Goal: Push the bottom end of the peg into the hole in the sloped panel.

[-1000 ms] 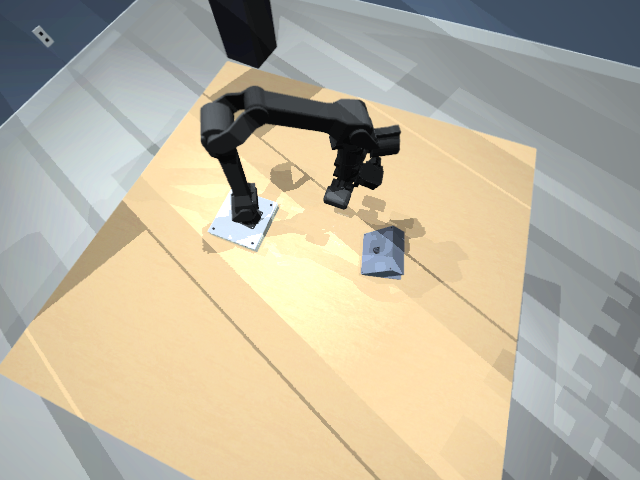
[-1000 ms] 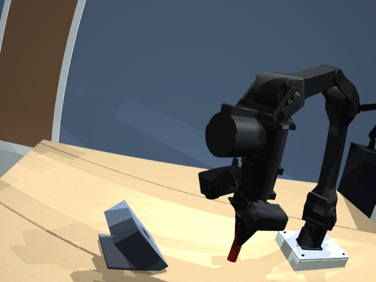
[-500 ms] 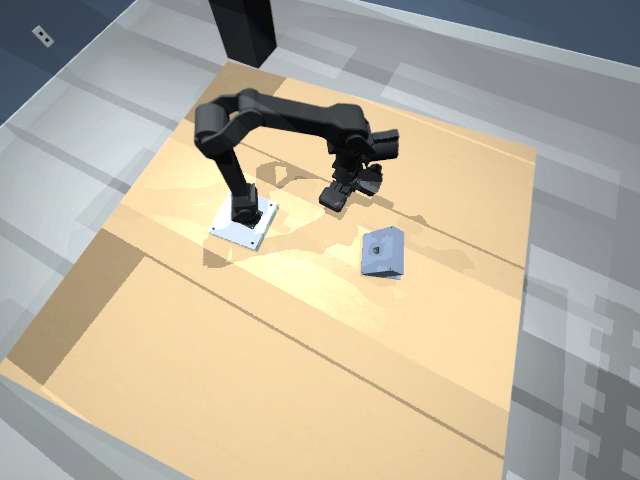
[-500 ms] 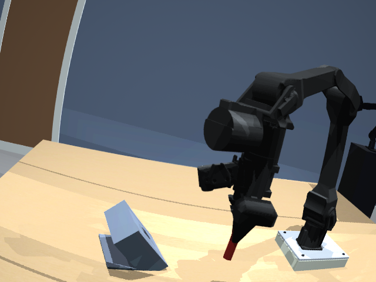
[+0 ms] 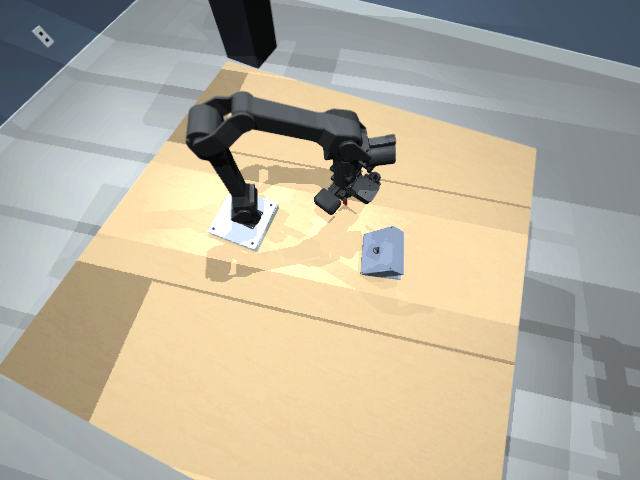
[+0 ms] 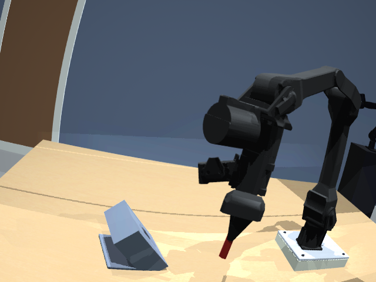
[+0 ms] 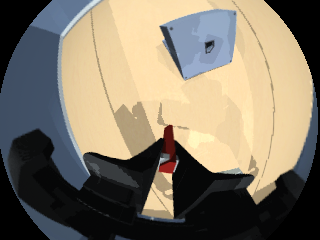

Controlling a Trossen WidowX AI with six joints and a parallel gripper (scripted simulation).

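My gripper tip is 160 mm short of the sloped panel, 80 mm to the left of it and 80 mm above it. The rest, counted from my gripper tip: red peg (20 mm above).
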